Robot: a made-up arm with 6 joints.
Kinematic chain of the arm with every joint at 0, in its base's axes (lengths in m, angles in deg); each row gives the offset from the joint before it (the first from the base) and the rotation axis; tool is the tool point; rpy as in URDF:
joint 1: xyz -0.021 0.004 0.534 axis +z
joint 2: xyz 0 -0.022 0.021 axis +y
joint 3: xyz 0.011 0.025 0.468 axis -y
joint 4: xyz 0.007 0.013 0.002 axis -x
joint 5: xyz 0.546 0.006 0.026 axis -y
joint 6: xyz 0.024 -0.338 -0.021 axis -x
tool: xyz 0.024 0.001 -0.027 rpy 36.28 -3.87 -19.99
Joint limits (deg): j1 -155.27..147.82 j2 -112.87..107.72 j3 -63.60..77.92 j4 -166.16..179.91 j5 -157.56..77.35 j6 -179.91..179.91
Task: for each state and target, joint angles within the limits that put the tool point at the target. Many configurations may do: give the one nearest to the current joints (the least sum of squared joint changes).
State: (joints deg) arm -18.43 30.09 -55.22 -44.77 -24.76 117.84
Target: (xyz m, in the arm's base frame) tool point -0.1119 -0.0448 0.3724
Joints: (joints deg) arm -11.64 25.44 -58.97 -73.36 -54.44 106.77
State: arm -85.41 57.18 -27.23 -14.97 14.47 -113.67
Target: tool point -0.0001 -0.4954 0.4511
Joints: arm -54.58 17.06 -36.49 -25.71 12.35 -112.06
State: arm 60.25 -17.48 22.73 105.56 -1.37 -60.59
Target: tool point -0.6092 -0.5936 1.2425
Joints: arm 53.46 -73.20 26.08 111.41 -6.76 -61.52
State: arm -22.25 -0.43 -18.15 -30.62 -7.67 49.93
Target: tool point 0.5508 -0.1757 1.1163
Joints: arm 11.27 -12.29 13.52 -27.53 -4.83 49.18
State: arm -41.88 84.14 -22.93 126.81 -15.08 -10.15
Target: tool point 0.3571 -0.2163 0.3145
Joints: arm -75.23 40.05 -63.60 161.41 -26.88 -19.71
